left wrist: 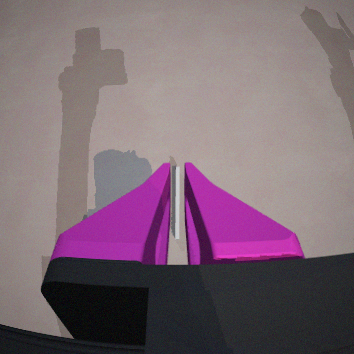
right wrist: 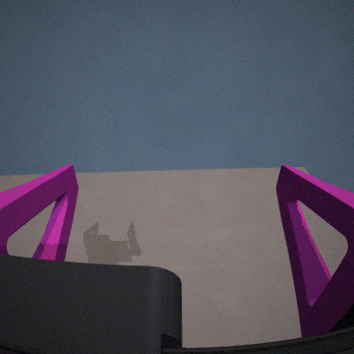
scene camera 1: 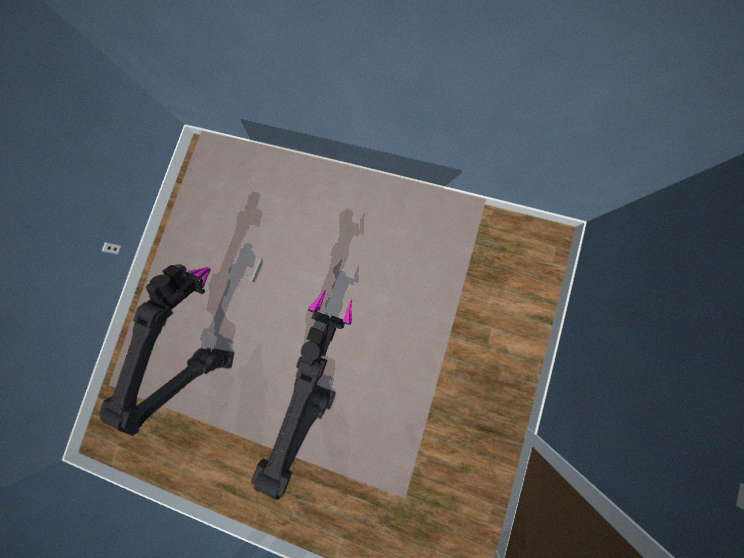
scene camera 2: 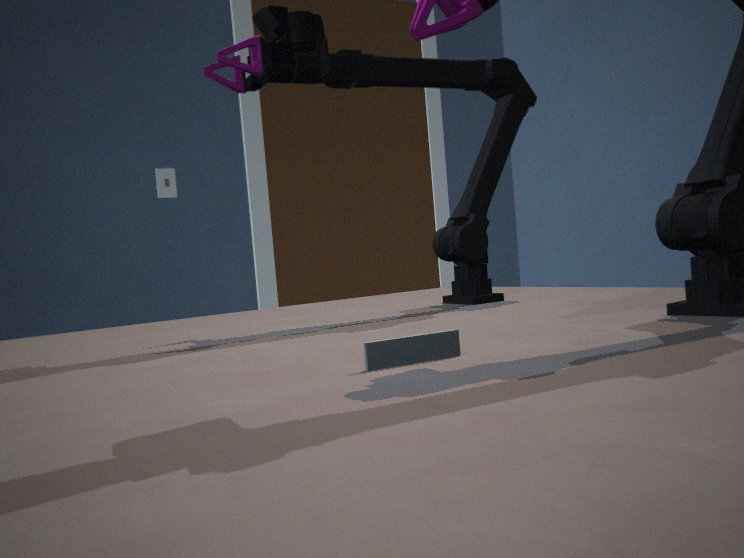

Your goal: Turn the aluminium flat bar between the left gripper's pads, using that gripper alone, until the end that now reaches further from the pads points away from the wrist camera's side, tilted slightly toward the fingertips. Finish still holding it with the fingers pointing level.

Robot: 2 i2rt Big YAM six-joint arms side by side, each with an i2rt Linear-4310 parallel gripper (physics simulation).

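Pixels of known places: left gripper, fingertip midpoint: (left wrist: 177,174) (scene camera 1: 209,268) (scene camera 2: 415,35); right gripper, fingertip midpoint: (right wrist: 176,176) (scene camera 1: 338,295) (scene camera 2: 210,64); left arm's base, link origin: (scene camera 1: 222,358) (scene camera 2: 721,312); right arm's base, link origin: (scene camera 1: 322,396) (scene camera 2: 472,301).
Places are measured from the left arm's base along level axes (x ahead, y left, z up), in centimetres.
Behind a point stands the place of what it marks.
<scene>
The aluminium flat bar (scene camera 1: 256,270) @(x 49.2, y -11.0, z 2.7 cm) (scene camera 2: 412,350) @(x 49.0, y -10.4, z 1.5 cm) stands on its long narrow edge on the pinkish tabletop (scene camera 1: 396,270) @(x 60.2, y -85.1, z 0.0 cm) (scene camera 2: 540,480) @(x 69.6, y 23.3, z 0.0 cm). In the left wrist view the bar (left wrist: 177,200) @(x 48.8, y -10.8, z 3.0 cm) shows through the narrow gap between the fingers, far beyond them. My left gripper (scene camera 1: 209,270) @(x 45.3, y -9.9, z 36.2 cm) (scene camera 2: 415,36) @(x 45.3, y -9.9, z 36.2 cm) (left wrist: 177,174) @(x 45.3, y -9.9, z 36.2 cm) is shut with nothing between its pads, high above the table and apart from the bar. Its upper part is cut off in scene camera 2. My right gripper (scene camera 1: 337,297) @(x 42.5, y -67.2, z 48.6 cm) (scene camera 2: 206,70) @(x 42.5, y -67.2, z 48.6 cm) (right wrist: 176,176) @(x 42.5, y -67.2, z 48.6 cm) is wide open and empty, raised above the table, to the right of the bar in scene camera 1.
Shadows of both arms fall across the tabletop, one beside the bar. A wooden floor (scene camera 1: 504,336) borders the pinkish surface. Blue walls and a brown door (scene camera 2: 354,180) stand behind the arms in scene camera 2.
</scene>
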